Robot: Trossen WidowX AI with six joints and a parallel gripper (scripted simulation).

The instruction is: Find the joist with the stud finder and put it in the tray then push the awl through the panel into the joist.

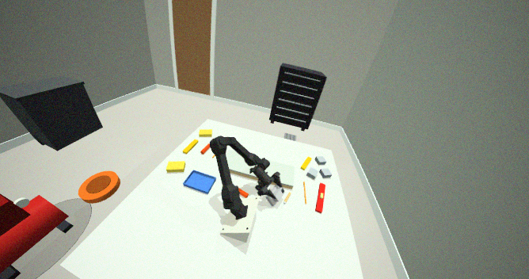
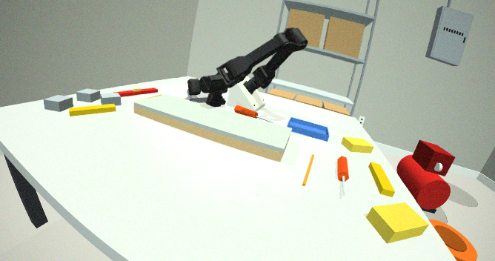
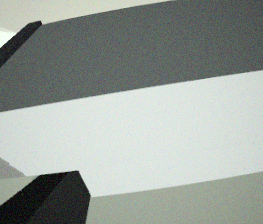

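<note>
Right now my gripper tip is 1 cm short of the stud finder, 1 cm to the left of it and 1 cm above it. Round my gripper tip: blue tray (3 cm ahead, 49 cm to the left, 5 cm below); awl (1 cm behind, 5 cm to the right, 5 cm below); red level (5 cm ahead, 30 cm to the right, 5 cm below).
</note>
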